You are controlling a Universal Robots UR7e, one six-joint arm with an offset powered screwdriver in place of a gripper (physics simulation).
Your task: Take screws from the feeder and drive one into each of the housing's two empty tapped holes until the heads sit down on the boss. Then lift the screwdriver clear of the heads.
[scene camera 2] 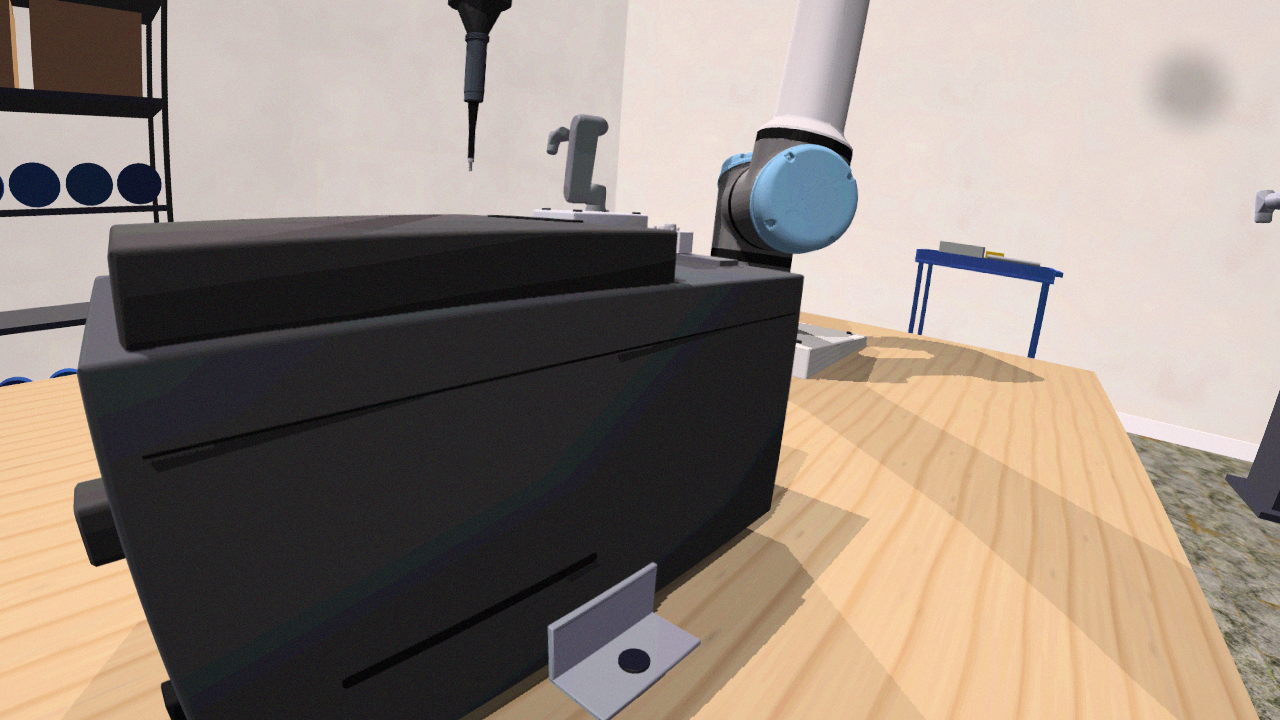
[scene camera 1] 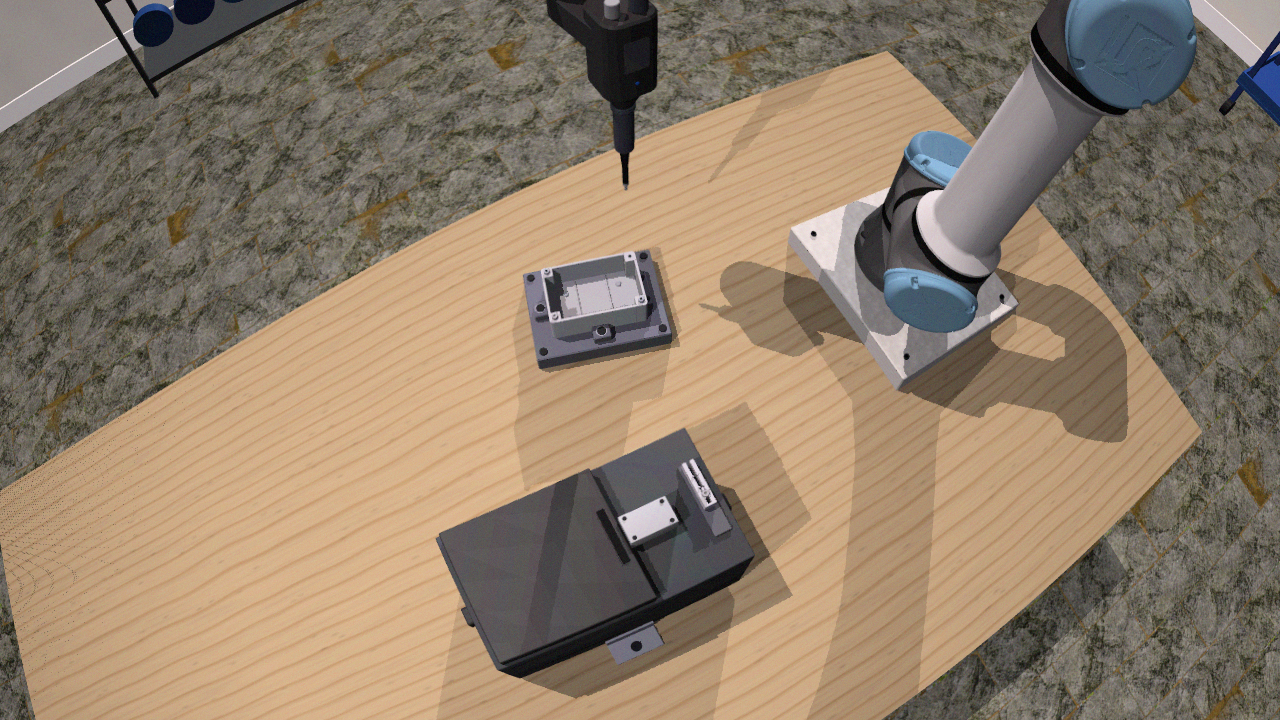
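My screwdriver (scene camera 1: 625, 185) (scene camera 2: 469, 164) points down in the air, beyond the housing in scene camera 1 and above and behind the feeder in scene camera 2. A small light piece shows at its tip; whether it is a screw or the bare bit end, I cannot tell. The open light-grey housing (scene camera 1: 597, 315) sits in a dark fixture plate (scene camera 1: 572, 351), with a boss at each corner. Which bosses hold screws is too small to tell. The black feeder (scene camera 1: 546, 573) (scene camera 2: 447, 429) stands nearer the camera; in scene camera 2 it hides the housing.
A small white plate (scene camera 1: 648, 520) and an upright light bracket (scene camera 1: 697, 484) stand on the feeder's top. A metal angle bracket (scene camera 1: 624, 651) (scene camera 2: 590, 658) is at the feeder's side. The robot's base plate (scene camera 1: 897, 362) (scene camera 2: 816, 356) is right of the housing.
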